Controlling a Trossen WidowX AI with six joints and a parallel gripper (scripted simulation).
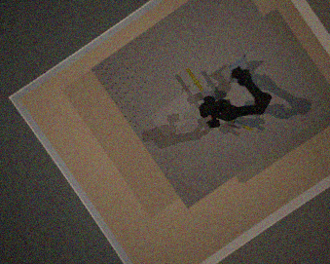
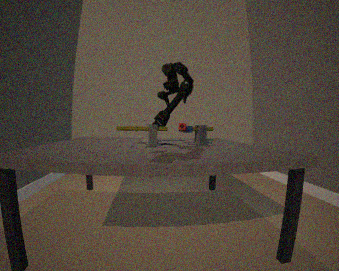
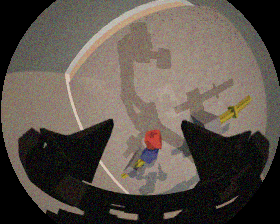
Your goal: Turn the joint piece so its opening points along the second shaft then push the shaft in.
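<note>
Right now the red joint piece is 9 cm behind my gripper tip, 4 cm to the left of it and 12 cm below it.
</note>
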